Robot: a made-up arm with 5 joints.
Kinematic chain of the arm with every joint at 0, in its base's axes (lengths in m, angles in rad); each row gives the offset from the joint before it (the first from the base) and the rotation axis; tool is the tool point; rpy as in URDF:
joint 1: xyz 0.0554 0 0.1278 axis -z
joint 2: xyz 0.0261 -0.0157 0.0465 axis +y
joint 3: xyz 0.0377 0 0.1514 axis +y
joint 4: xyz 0.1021 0 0.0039 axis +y
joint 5: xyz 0.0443 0.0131 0 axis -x
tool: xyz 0 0 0 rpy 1.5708 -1.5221 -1.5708
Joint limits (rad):
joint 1: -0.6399..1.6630
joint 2: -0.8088..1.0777
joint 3: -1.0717..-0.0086
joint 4: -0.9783..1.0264
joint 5: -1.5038..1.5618
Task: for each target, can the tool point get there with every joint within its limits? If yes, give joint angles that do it. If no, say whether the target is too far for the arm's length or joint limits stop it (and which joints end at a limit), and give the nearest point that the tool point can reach.
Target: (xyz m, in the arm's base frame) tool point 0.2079 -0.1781 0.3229
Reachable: yes | joints 0.8516 0.2496 -0.5502 0.8397 -0.3230
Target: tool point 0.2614 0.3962 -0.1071
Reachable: no: too far | nearest point 0.2667 0.1540 0.0929 | short by 0.314 m
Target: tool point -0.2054 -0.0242 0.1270
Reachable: no: joint limits stop it (at a limit: joint 1, joint 2, joint 3, joint 4) | nearest point 0.0337 -0.2065 0.0868 | short by 0.303 m
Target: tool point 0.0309 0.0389 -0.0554
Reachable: no: joint limits stop it (at a limit: joint 1, joint 2, joint 3, joint 4) | nearest point 0.2235 0.1219 0.0868 | short by 0.253 m
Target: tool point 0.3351 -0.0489 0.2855
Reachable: yes | joints 0.1640 0.5944 -0.4431 -0.5788 0.1722
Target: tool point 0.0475 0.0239 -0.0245
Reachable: no: joint limits stop it (at a limit: joint 1, joint 2, joint 3, joint 4) | nearest point 0.2235 0.1219 0.0868 | short by 0.230 m
